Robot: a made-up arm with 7 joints. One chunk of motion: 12 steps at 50 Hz.
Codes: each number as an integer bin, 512 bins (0 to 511) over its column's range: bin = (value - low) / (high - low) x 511, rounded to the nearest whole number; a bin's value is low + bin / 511 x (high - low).
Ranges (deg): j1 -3..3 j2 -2..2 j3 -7..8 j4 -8..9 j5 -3..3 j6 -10..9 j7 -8..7
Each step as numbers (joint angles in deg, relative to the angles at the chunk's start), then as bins.
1 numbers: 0.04 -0.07 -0.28 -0.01 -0.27 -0.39 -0.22
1 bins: 259 247 229 240 233 258 265
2 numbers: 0.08 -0.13 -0.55 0.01 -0.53 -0.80 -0.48
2 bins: 262 239 220 241 210 247 256
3 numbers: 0.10 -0.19 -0.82 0.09 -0.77 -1.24 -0.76
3 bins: 264 231 211 243 190 236 247
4 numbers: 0.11 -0.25 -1.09 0.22 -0.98 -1.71 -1.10
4 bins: 265 224 201 247 172 223 235
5 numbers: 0.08 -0.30 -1.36 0.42 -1.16 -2.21 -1.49
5 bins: 262 217 192 253 157 210 222
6 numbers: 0.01 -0.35 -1.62 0.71 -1.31 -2.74 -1.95
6 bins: 256 211 183 262 144 195 206
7 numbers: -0.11 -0.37 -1.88 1.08 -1.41 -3.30 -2.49
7 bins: 246 208 174 273 135 180 188
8 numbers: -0.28 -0.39 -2.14 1.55 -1.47 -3.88 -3.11
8 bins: 232 206 166 287 130 165 167
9 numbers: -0.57 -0.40 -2.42 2.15 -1.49 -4.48 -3.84
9 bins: 207 204 156 305 129 148 142
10 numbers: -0.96 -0.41 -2.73 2.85 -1.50 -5.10 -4.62
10 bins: 174 203 145 326 128 132 115
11 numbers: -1.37 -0.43 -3.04 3.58 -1.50 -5.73 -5.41
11 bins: 139 201 135 348 128 115 88
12 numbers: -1.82 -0.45 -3.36 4.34 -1.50 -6.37 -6.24
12 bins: 100 198 124 371 128 98 60
